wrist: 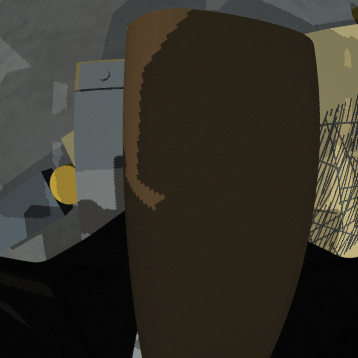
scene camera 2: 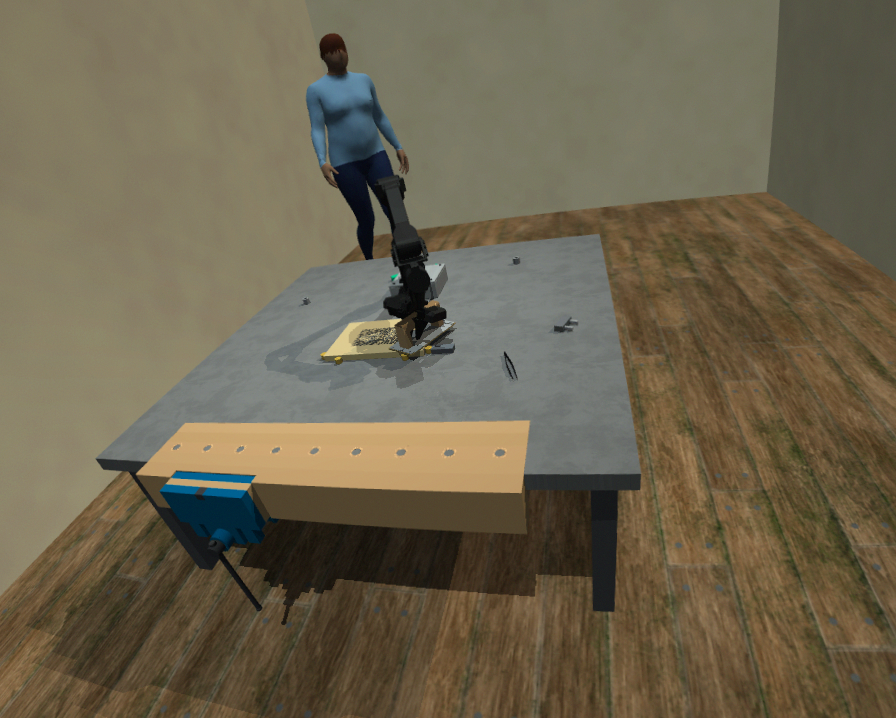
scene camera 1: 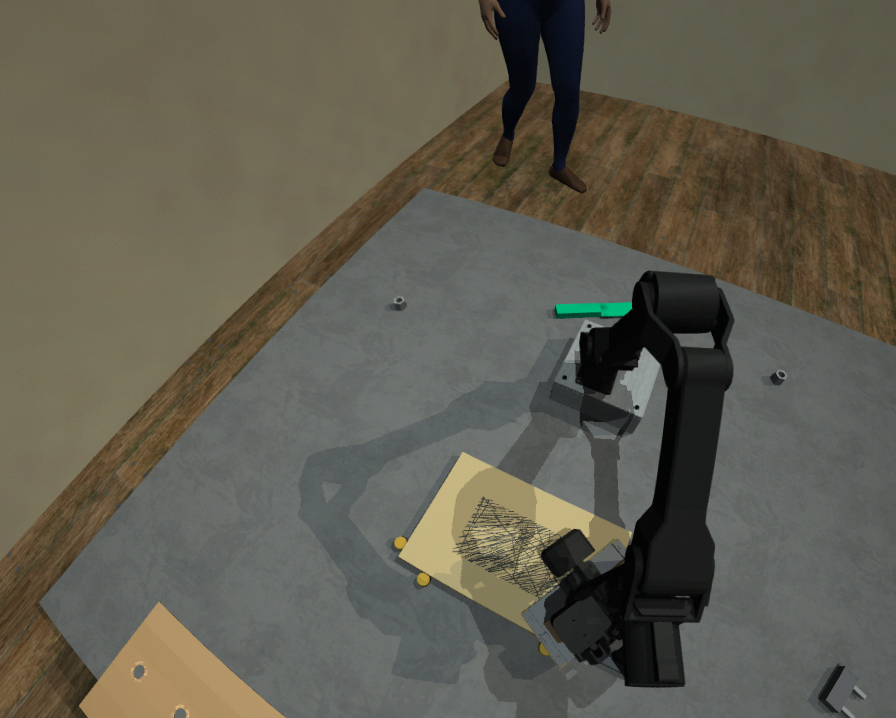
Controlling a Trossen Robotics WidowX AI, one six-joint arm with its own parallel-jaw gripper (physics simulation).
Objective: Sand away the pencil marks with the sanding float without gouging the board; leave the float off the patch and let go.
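Places are measured from the arm's base along level axes (x ahead, y left, z up), in centimetres.
Pixels of known places: gripper, between the fingertips: [scene camera 2: 413, 338]; arm's base, origin of its link: [scene camera 1: 597, 374].
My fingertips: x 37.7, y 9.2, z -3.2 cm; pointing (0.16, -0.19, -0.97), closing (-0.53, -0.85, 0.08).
For each thing: its top centre in the pictures, then the offset to it from my fingertips. "*": a spot on its surface instead.
- pale yellow board, centre of its top: [scene camera 1: 517, 546] [scene camera 2: 382, 335] dz -1.0, dx -5.5, dy -11.0 cm
- grey plate, centre of its top: [wrist: 177, 263] [scene camera 1: 591, 600] [scene camera 2: 422, 335] dz -0.6, dx -2.5, dy +1.8 cm
- brown handle, a spot on its surface: [wrist: 225, 125] [scene camera 2: 402, 322] * dz +6.5, dx +2.8, dy -0.9 cm
- dark grey tool, centre of its top: [wrist: 14, 217] [scene camera 1: 619, 661] [scene camera 2: 442, 346] dz -1.4, dx +3.6, dy +8.4 cm
- black tweezer-like thing, centre of its top: [scene camera 2: 508, 363] dz -1.8, dx +14.1, dy +26.5 cm
- green bar, centre of its top: [scene camera 1: 600, 307] dz -1.2, dx -58.2, dy -13.1 cm
A pale yellow board [scene camera 1: 467, 478] [scene camera 2: 340, 345] [wrist: 332, 70] lies on the grey table. Dense dark pencil marks [scene camera 1: 504, 538] [scene camera 2: 372, 336] [wrist: 335, 175] cover its middle, up to the arm. The sanding float, with a grey plate [scene camera 1: 543, 626] [wrist: 97, 120] and a brown handle [scene camera 2: 405, 330] [wrist: 225, 125], is at the board's right end in scene camera 1, partly past its front edge. Its plate is close to the marks; contact and tilt are unclear. My gripper [scene camera 2: 418, 329] [wrist: 187, 206] is shut on the handle. The arm hides part of the float and board.
Yellow pegs [scene camera 1: 400, 542] [scene camera 1: 423, 578] [scene camera 2: 338, 360] stand along the board's edge. A dark grey tool [scene camera 2: 442, 348] lies beside its right end. A black tweezer-like thing [scene camera 2: 510, 366], a green bar [scene camera 1: 583, 310] and a drilled beam [scene camera 1: 164, 691] [scene camera 2: 336, 474] also show. A person [scene camera 2: 350, 119] stands behind the table.
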